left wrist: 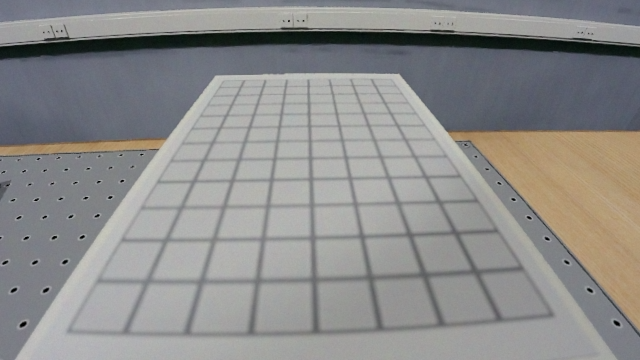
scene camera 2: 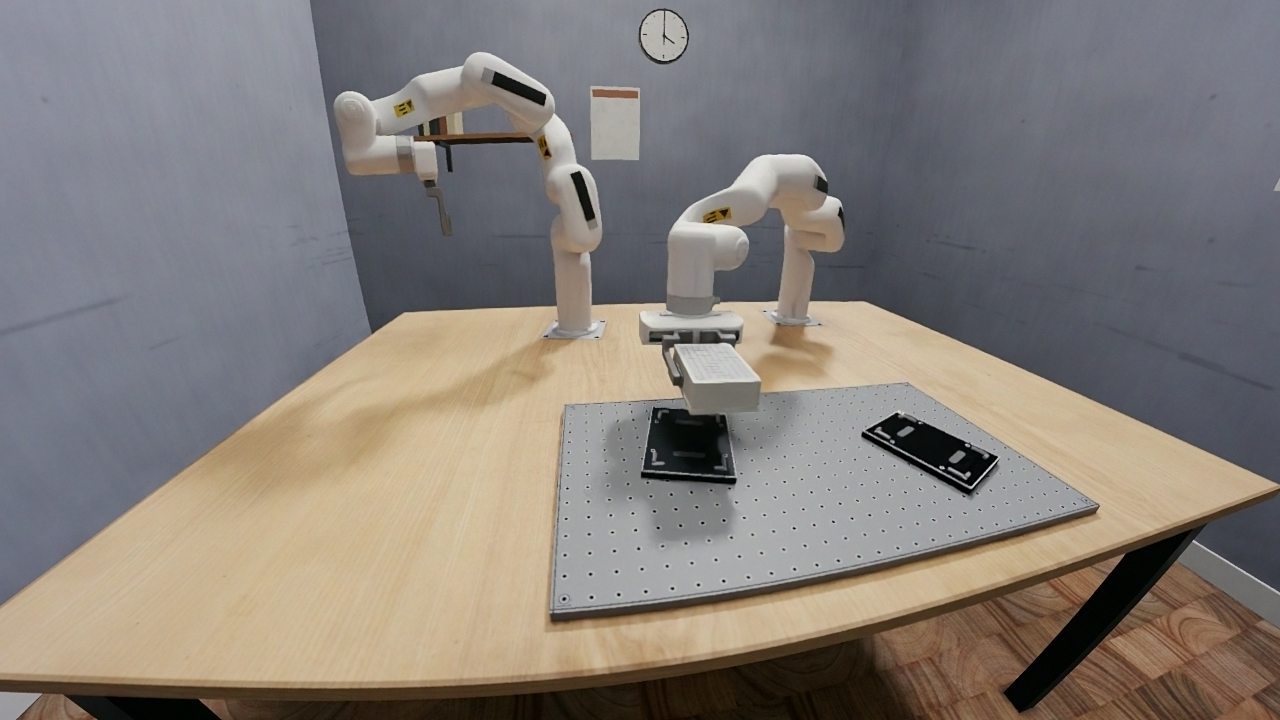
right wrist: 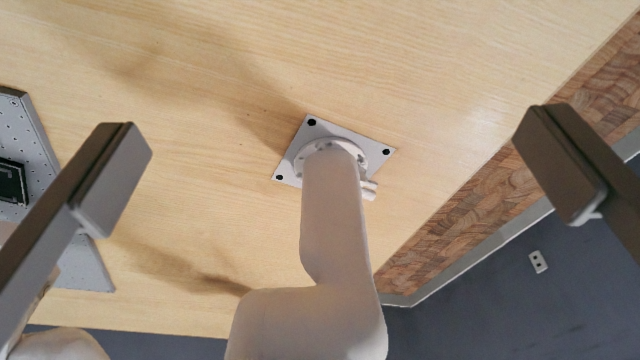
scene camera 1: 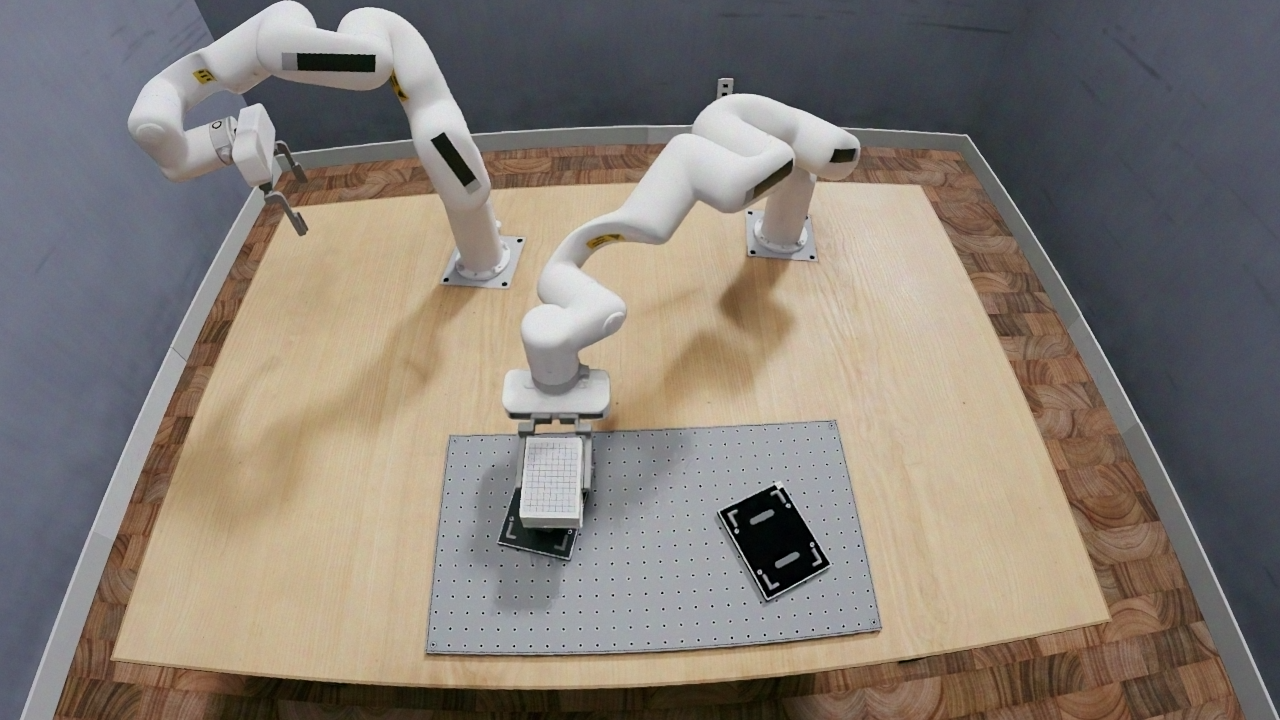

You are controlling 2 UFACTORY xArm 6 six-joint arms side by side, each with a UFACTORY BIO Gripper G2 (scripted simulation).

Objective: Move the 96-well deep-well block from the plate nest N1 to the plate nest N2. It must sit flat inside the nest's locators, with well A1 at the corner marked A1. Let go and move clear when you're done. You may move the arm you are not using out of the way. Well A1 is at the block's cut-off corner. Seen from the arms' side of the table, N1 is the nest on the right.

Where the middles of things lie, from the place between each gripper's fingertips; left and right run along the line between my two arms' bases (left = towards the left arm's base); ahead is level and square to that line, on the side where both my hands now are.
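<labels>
Relative to the black nest N2 (scene camera 1: 762,544), my left gripper is 100 mm above, 330 mm to the right and 110 mm short of it. The white deep-well block (scene camera 1: 551,497) is 10 mm ahead of my left hand; nest N1 (scene camera 2: 665,437) is 20 mm to the right of that hand and 100 mm below it.
The black nest N2 is 62 cm ahead of my right hand, 77 cm to the left of it and 28 cm below it. Counted from my right hand as well: the white deep-well block 44 cm to the left, 52 cm ahead and 17 cm below; nest N1 28 cm below, 51 cm ahead and 42 cm to the left.
</labels>
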